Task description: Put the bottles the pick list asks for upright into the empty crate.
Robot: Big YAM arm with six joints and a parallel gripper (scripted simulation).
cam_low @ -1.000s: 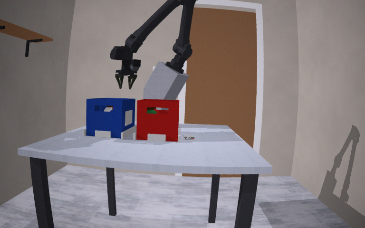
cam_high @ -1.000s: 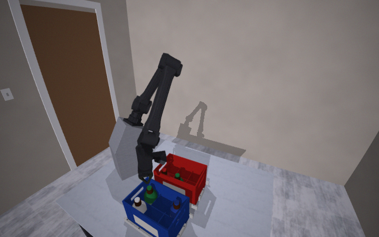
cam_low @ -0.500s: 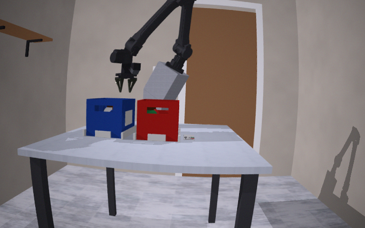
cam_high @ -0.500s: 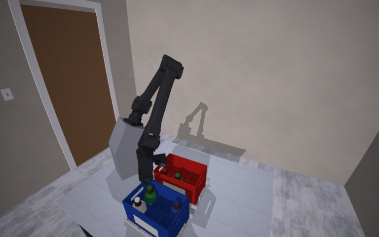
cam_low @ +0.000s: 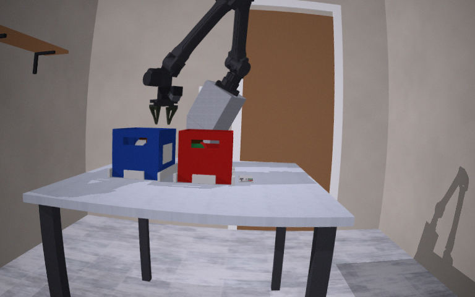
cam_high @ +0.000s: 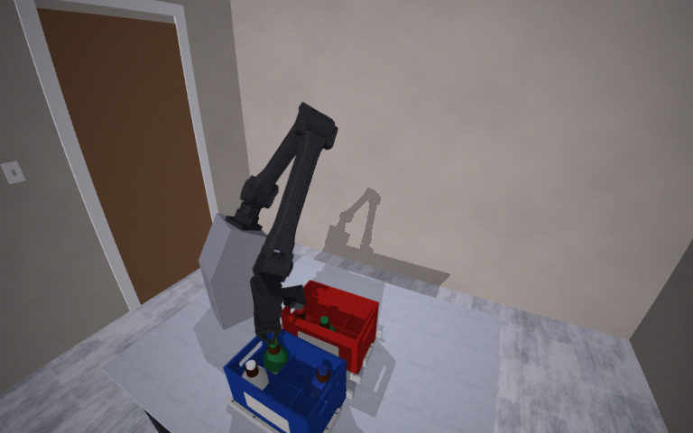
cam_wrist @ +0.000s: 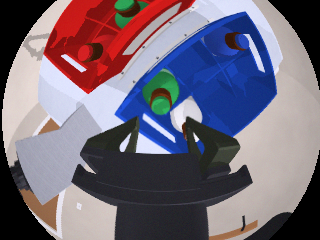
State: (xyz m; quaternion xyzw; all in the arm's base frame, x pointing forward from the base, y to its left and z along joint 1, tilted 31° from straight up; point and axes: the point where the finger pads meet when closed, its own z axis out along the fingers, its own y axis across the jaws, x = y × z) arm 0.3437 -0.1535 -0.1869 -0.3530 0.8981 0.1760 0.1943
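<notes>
The white-label bottle is 11 cm below my hand and 8 cm to the right of it. Also, from my hand: blue crate (12 cm below, 9 cm ahead, 4 cm to the right); then red-label bottle (15 cm to the left, 11 cm below, 1 cm behind); then blue bottle (18 cm ahead, 11 cm below, 1 cm to the left).
</notes>
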